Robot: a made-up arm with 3 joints. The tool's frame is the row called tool.
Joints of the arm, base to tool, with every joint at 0 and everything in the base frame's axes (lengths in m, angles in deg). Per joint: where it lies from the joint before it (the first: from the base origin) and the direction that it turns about. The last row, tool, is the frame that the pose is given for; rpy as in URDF.
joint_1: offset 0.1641 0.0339 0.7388 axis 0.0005 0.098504 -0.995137
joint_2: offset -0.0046 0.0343 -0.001 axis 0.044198 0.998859 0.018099
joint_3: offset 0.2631 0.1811 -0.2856 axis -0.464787 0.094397 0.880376
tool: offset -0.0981 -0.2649 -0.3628 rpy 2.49 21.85 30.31
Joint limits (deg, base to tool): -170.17..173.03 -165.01..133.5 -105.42..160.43
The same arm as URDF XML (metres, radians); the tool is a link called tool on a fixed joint. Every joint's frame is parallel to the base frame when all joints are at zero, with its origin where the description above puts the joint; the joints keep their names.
<robot name="arm">
<joint name="tool_fixed" type="fixed"><parent link="link3"/><child link="tool"/><origin xyz="-0.0981 -0.2649 -0.3628" rpy="0.0435 0.3814 0.529"/></joint>
<joint name="joint_3" type="revolute"><parent link="link2"/><child link="link3"/><origin xyz="0.2631 0.1811 -0.2856" rpy="0 0 0"/><axis xyz="-0.464787 0.094397 0.880376"/><limit lower="-1.8399" upper="2.8"/></joint>
<joint name="joint_2" type="revolute"><parent link="link1"/><child link="link2"/><origin xyz="-0.0046 0.0343 -0.001" rpy="0 0 0"/><axis xyz="0.044198 0.998859 0.018099"/><limit lower="-2.88" upper="2.33"/></joint>
<joint name="joint_1" type="revolute"><parent link="base"/><child link="link1"/><origin xyz="0.1641 0.0339 0.7388" rpy="0 0 0"/><axis xyz="0.0005 0.098504 -0.995137"/><limit lower="-2.97" upper="3.0199"/></joint>
<link name="base"/>
<link name="link1"/>
<link name="link2"/>
<link name="link3"/>
<link name="tool"/>
</robot>

